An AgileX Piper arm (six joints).
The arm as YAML. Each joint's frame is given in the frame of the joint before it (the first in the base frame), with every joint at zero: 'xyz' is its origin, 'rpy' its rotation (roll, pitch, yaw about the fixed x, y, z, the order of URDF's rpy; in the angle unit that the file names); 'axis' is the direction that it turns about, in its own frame. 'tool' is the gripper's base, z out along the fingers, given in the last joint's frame.
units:
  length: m
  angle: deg
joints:
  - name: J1
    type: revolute
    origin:
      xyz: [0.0, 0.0, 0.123]
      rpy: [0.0, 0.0, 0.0]
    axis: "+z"
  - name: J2
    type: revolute
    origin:
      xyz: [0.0, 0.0, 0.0]
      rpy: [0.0, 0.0, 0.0]
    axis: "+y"
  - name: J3
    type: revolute
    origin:
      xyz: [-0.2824, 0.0, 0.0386]
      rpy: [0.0, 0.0, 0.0]
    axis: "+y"
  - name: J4
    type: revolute
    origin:
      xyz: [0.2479, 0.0, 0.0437]
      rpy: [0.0, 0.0, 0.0]
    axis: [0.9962, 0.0, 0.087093]
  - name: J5
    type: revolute
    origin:
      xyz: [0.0, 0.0, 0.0]
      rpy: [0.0, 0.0, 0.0]
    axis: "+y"
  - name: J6
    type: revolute
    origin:
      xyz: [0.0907, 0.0, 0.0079]
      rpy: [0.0, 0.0, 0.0]
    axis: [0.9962, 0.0, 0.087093]
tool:
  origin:
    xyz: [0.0, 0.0, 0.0]
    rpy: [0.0, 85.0, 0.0]
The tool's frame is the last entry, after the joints.
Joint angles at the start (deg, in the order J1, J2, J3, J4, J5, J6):
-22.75, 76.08, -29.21, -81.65, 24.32, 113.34
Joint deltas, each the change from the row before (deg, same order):
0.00, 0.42, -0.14, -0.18, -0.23, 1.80
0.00, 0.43, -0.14, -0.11, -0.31, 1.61
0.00, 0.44, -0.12, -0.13, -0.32, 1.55
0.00, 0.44, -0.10, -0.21, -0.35, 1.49
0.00, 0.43, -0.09, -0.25, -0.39, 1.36
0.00, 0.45, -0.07, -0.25, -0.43, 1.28
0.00, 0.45, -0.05, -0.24, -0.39, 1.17
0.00, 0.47, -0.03, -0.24, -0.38, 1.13
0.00, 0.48, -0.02, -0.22, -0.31, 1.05
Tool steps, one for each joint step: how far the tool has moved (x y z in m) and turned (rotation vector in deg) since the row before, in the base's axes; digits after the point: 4 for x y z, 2 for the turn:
0.0013, -0.0002, -0.0010, 0.89, -0.90, -0.89
0.0014, -0.0001, -0.0011, 0.91, -0.81, -0.76
0.0013, -0.0001, -0.0013, 0.89, -0.74, -0.70
0.0013, 0.0000, -0.0013, 0.84, -0.67, -0.59
0.0013, 0.0000, -0.0014, 0.78, -0.58, -0.46
0.0013, 0.0001, -0.0016, 0.79, -0.51, -0.38
0.0011, 0.0001, -0.0016, 0.74, -0.40, -0.35
0.0011, 0.0001, -0.0018, 0.74, -0.33, -0.33
0.0009, 0.0001, -0.0019, 0.68, -0.24, -0.35

